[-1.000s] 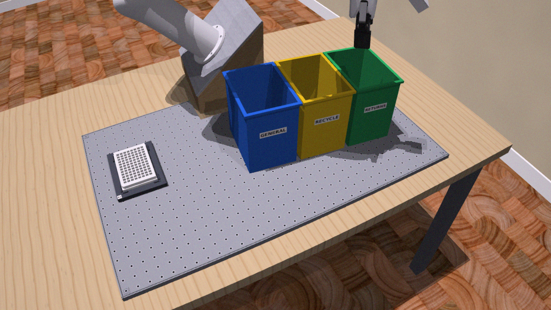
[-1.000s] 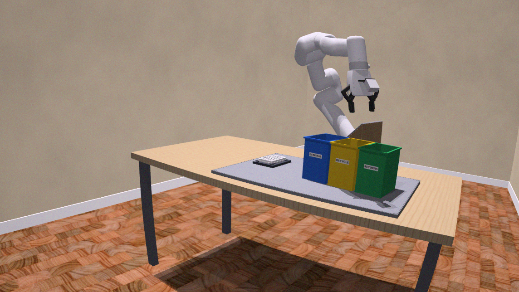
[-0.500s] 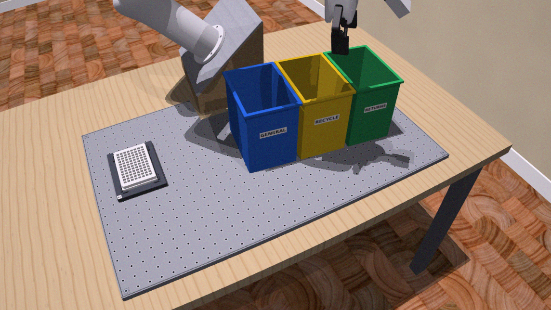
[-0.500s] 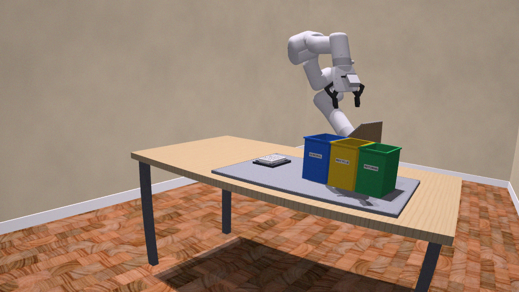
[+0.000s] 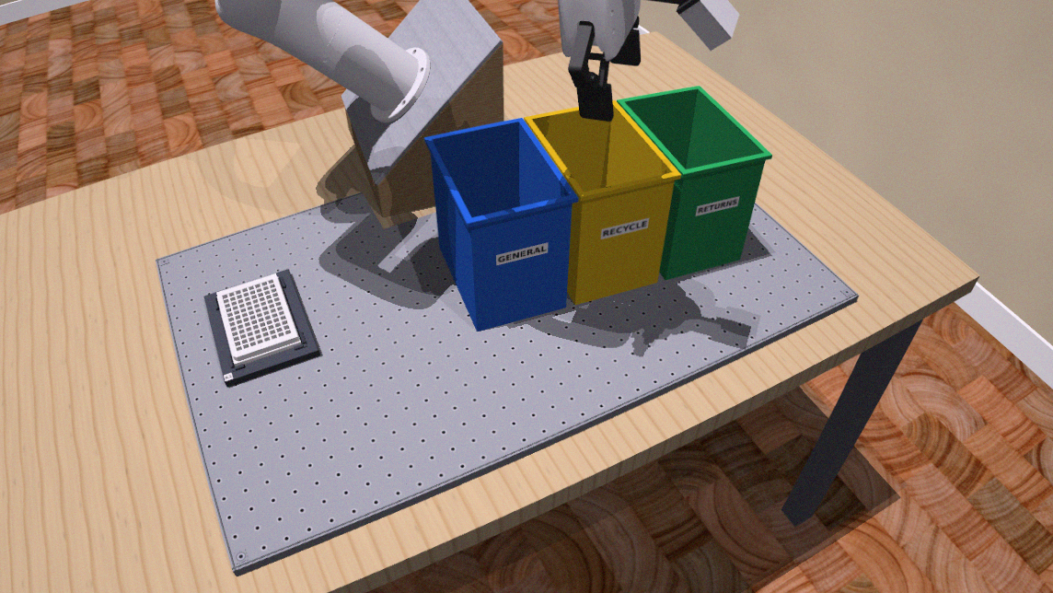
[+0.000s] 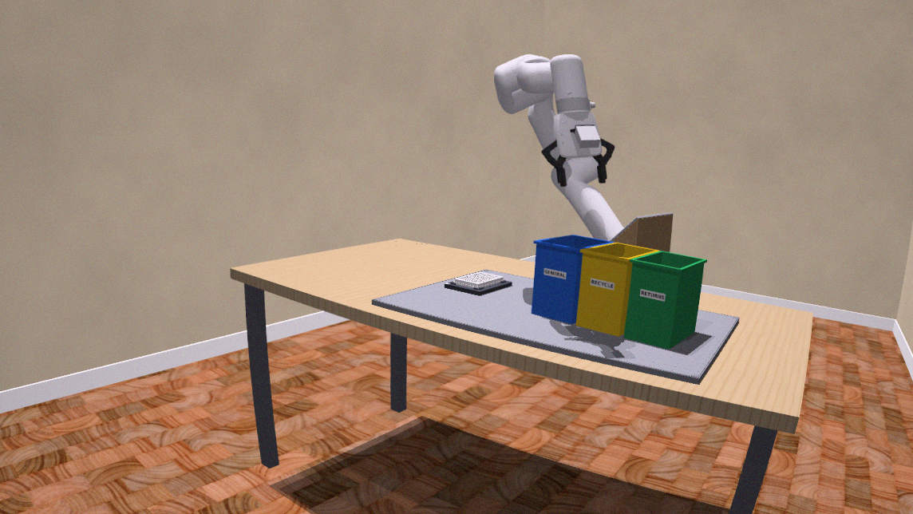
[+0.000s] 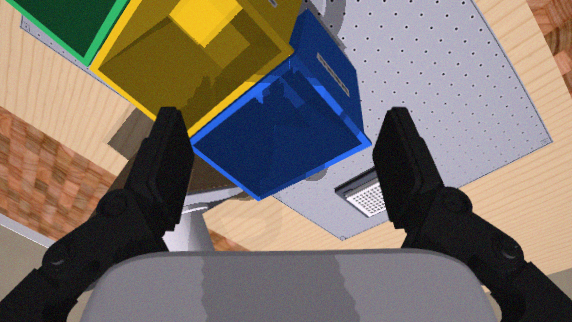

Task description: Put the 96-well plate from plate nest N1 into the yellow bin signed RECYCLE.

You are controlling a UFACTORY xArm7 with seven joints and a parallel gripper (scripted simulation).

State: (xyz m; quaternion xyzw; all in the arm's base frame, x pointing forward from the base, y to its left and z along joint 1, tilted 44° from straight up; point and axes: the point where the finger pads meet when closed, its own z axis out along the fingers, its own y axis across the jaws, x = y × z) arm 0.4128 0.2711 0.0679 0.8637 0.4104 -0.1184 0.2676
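Right now the white 96-well plate is 110 mm behind my hand, 410 mm to the right of it and 320 mm below it. Round my hand: blue general bin (110 mm behind, 90 mm to the right, 250 mm below); then yellow recycle bin (120 mm behind, 50 mm to the left, 250 mm below); then green returns bin (130 mm behind, 180 mm to the left, 250 mm below).
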